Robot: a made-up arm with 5 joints.
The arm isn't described. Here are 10 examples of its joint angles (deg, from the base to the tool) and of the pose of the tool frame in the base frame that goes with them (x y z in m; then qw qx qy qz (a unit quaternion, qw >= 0)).
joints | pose
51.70 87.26 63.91 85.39 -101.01 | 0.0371 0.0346 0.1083 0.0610 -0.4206 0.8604 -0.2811
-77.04 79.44 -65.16 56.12 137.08 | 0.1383 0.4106 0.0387 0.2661 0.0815 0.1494 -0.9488
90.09 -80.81 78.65 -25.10 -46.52 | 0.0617 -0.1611 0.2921 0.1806 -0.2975 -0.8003 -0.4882
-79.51 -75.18 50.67 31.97 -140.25 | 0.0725 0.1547 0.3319 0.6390 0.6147 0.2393 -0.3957
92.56 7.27 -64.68 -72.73 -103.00 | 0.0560 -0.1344 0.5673 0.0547 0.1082 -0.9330 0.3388
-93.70 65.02 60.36 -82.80 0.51 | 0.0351 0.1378 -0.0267 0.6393 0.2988 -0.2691 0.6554
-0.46 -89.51 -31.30 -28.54 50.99 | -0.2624 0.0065 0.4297 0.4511 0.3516 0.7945 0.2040
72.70 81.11 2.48 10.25 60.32 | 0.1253 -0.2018 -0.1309 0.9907 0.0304 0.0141 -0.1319
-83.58 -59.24 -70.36 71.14 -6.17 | 0.0241 -0.1762 0.5138 0.2162 0.6954 -0.6652 0.1647
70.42 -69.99 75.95 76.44 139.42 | 0.0984 -0.1007 0.1638 0.8358 -0.0644 0.0155 0.5450
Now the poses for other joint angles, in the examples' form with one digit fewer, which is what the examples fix.
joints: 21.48 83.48 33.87 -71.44 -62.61
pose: 0.207 -0.051 -0.096 0.673 0.140 -0.348 -0.637
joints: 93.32 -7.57 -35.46 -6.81 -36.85
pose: 0.048 -0.247 0.546 0.137 -0.424 -0.838 -0.315
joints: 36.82 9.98 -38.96 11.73 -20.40
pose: 0.340 -0.204 0.453 0.514 -0.096 -0.799 -0.297
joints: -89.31 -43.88 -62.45 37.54 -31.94
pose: 0.043 -0.086 0.589 0.164 0.868 -0.461 0.084
